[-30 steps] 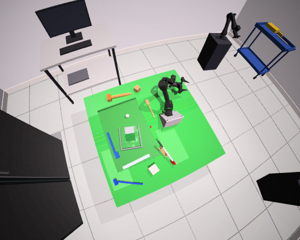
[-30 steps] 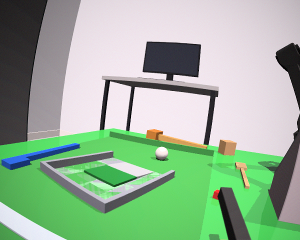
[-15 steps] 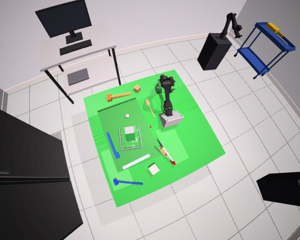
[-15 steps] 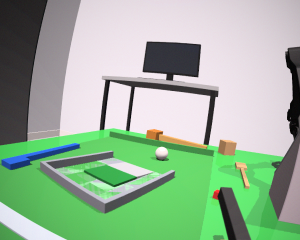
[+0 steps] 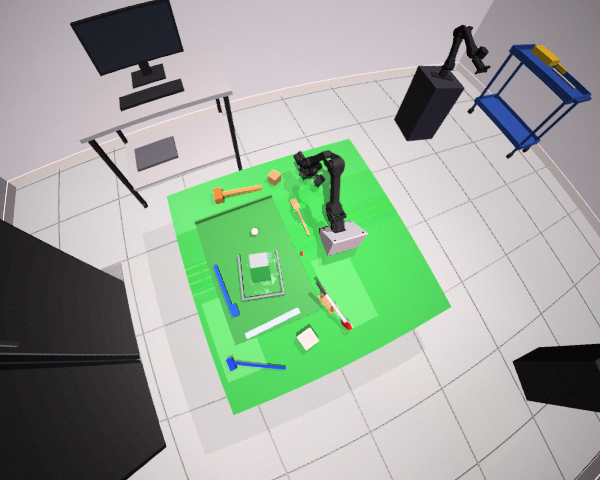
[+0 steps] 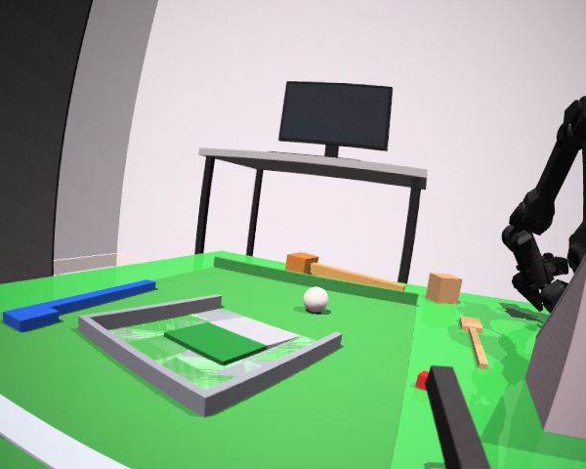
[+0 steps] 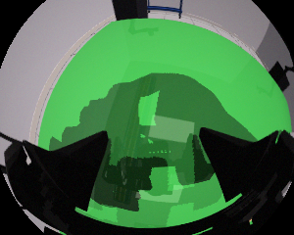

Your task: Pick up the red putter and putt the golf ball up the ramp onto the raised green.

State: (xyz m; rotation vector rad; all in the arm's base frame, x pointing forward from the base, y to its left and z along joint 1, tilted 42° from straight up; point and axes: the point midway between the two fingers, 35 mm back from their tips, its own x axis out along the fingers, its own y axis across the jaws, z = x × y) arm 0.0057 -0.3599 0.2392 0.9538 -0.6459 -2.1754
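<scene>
Now: the orange cube 27 cm ahead of my gripper tip, 2 cm to the right of it and 2 cm above it. Round my gripper tip: red cube: 49 cm to the left, 23 cm ahead, 1 cm below; grey frame: 57 cm to the left, 47 cm ahead, 1 cm below; white golf ball: 45 cm ahead, 31 cm to the left, 1 cm above.
</scene>
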